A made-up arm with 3 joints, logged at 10 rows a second.
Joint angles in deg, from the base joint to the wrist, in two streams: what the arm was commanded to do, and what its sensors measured. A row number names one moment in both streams.
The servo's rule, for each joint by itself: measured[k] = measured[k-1] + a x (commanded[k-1-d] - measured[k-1]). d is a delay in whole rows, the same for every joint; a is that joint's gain. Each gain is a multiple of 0.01, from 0.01 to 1. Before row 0 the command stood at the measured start. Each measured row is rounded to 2 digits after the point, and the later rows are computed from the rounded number. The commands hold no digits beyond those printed.
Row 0, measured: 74.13 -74.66 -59.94
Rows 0 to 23, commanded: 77.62 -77.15 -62.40; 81.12 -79.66 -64.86; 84.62 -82.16 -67.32; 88.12 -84.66 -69.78; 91.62 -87.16 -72.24; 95.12 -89.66 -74.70; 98.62 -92.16 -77.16; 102.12 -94.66 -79.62; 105.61 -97.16 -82.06; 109.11 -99.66 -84.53; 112.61 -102.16 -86.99; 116.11 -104.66 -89.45; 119.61 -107.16 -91.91; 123.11 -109.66 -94.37; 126.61 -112.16 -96.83; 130.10 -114.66 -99.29; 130.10 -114.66 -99.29; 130.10 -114.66 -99.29; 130.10 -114.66 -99.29; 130.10 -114.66 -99.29; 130.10 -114.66 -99.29; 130.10 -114.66 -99.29; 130.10 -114.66 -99.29; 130.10 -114.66 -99.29
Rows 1 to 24, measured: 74.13 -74.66 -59.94; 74.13 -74.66 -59.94; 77.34 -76.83 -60.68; 80.82 -79.29 -61.93; 84.32 -81.79 -63.55; 87.82 -84.29 -65.42; 91.32 -86.79 -67.47; 94.82 -89.29 -69.64; 98.32 -91.79 -71.90; 101.82 -94.29 -74.22; 105.31 -96.79 -76.57; 108.81 -99.29 -78.96; 112.31 -101.79 -81.37; 115.81 -104.29 -83.79; 119.31 -106.79 -86.23; 122.81 -109.29 -88.67; 126.31 -111.79 -91.12; 129.80 -114.29 -93.57; 130.08 -114.61 -95.29; 130.10 -114.65 -96.49; 130.10 -114.66 -97.33; 130.10 -114.66 -97.92; 130.10 -114.66 -98.33; 130.10 -114.66 -98.62
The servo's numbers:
d 2
a 0.92 0.87 0.30

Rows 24 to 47, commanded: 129.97 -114.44 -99.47; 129.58 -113.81 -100.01; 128.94 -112.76 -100.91; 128.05 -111.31 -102.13; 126.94 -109.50 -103.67; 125.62 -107.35 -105.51; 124.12 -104.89 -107.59; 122.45 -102.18 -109.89; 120.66 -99.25 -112.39; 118.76 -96.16 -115.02; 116.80 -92.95 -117.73; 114.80 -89.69 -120.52; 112.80 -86.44 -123.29; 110.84 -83.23 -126.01; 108.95 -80.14 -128.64; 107.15 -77.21 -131.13; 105.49 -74.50 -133.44; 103.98 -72.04 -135.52; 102.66 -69.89 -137.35; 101.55 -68.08 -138.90; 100.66 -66.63 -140.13; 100.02 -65.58 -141.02; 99.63 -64.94 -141.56; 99.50 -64.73 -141.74
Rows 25 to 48, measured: 130.10 -114.66 -98.82; 130.10 -114.66 -98.96; 129.98 -114.47 -99.11; 129.61 -113.90 -99.38; 128.99 -112.91 -99.84; 128.13 -111.52 -100.53; 127.04 -109.76 -101.47; 125.73 -107.66 -102.68; 124.25 -105.25 -104.15; 122.59 -102.58 -105.87; 120.81 -99.68 -107.83; 118.92 -96.62 -109.99; 116.97 -93.43 -112.31; 114.97 -90.18 -114.77; 112.97 -86.93 -117.33; 111.01 -83.71 -119.93; 109.11 -80.60 -122.54; 107.31 -77.65 -125.12; 105.64 -74.91 -127.62; 104.11 -72.41 -129.99; 102.78 -70.22 -132.20; 101.65 -68.36 -134.21; 100.74 -66.85 -135.99; 100.08 -65.75 -137.50
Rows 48 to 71, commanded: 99.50 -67.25 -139.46; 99.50 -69.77 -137.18; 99.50 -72.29 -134.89; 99.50 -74.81 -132.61; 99.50 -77.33 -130.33; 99.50 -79.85 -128.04; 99.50 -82.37 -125.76; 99.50 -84.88 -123.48; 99.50 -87.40 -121.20; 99.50 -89.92 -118.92; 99.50 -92.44 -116.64; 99.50 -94.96 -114.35; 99.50 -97.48 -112.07; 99.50 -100.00 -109.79; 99.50 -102.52 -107.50; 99.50 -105.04 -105.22; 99.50 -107.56 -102.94; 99.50 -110.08 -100.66; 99.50 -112.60 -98.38; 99.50 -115.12 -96.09; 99.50 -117.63 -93.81; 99.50 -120.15 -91.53; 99.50 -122.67 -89.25; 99.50 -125.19 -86.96
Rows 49 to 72, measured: 99.67 -65.05 -138.72; 99.51 -64.77 -139.63; 99.50 -66.93 -139.58; 99.50 -69.40 -138.86; 99.50 -71.91 -137.67; 99.50 -74.43 -136.15; 99.50 -76.95 -134.40; 99.50 -79.47 -132.49; 99.50 -81.99 -130.47; 99.50 -84.50 -128.37; 99.50 -87.02 -126.22; 99.50 -89.54 -124.03; 99.50 -92.06 -121.81; 99.50 -94.58 -119.57; 99.50 -97.10 -117.32; 99.50 -99.62 -115.06; 99.50 -102.14 -112.79; 99.50 -104.66 -110.52; 99.50 -107.18 -108.25; 99.50 -109.70 -105.97; 99.50 -112.22 -103.69; 99.50 -114.74 -101.41; 99.50 -117.25 -99.13; 99.50 -119.77 -96.85
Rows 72 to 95, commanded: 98.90 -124.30 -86.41; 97.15 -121.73 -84.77; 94.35 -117.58 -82.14; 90.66 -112.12 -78.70; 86.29 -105.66 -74.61; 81.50 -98.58 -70.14; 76.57 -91.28 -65.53; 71.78 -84.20 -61.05; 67.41 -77.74 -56.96; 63.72 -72.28 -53.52; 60.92 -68.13 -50.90; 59.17 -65.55 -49.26; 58.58 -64.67 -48.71; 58.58 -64.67 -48.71; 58.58 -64.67 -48.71; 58.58 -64.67 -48.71; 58.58 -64.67 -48.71; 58.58 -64.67 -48.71; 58.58 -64.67 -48.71; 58.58 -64.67 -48.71; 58.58 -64.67 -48.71; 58.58 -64.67 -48.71; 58.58 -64.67 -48.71; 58.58 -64.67 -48.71
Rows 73 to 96, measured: 99.50 -122.29 -94.57; 99.50 -124.81 -92.29; 98.95 -124.37 -90.53; 97.29 -122.07 -88.80; 94.59 -118.16 -86.80; 90.97 -112.91 -84.37; 86.66 -106.60 -81.44; 81.91 -99.62 -78.05; 77.00 -92.36 -74.29; 72.20 -85.26 -70.32; 67.79 -78.72 -66.31; 64.05 -73.12 -62.47; 61.17 -68.78 -59.00; 59.33 -65.97 -56.08; 58.64 -64.84 -53.87; 58.58 -64.69 -52.32; 58.58 -64.67 -51.24; 58.58 -64.67 -50.48; 58.58 -64.67 -49.95; 58.58 -64.67 -49.58; 58.58 -64.67 -49.32; 58.58 -64.67 -49.14; 58.58 -64.67 -49.01; 58.58 -64.67 -48.92
